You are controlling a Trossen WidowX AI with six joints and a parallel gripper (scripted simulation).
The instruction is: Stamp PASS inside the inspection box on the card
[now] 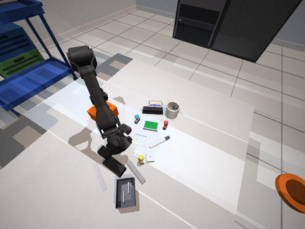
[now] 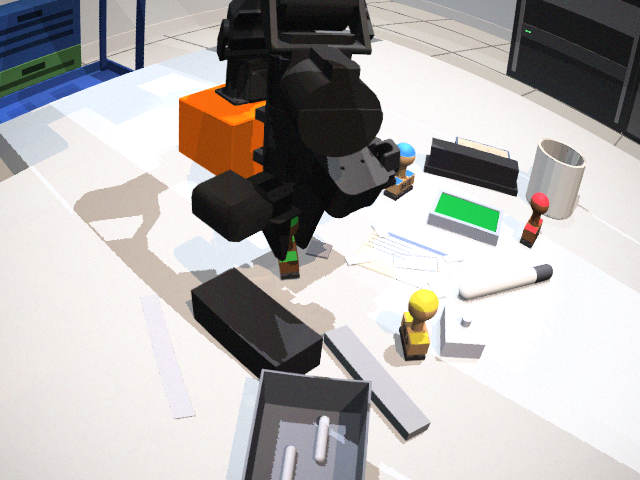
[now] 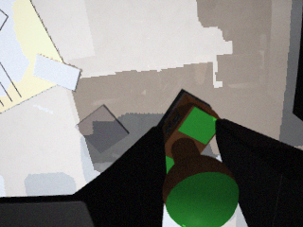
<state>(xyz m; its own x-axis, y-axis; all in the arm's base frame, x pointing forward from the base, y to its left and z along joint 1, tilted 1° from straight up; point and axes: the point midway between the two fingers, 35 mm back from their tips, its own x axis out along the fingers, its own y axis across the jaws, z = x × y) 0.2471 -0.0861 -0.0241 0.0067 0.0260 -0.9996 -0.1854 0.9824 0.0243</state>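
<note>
My gripper tip is now 230 mm to the right of the green ink pad, 30 mm short of it and 20 mm above it. Round my gripper tip: green stamp 10 mm behind; then card 110 mm to the left, 40 mm ahead, 30 mm below; then black block 80 mm to the right, 60 mm ahead, 10 mm below.
</note>
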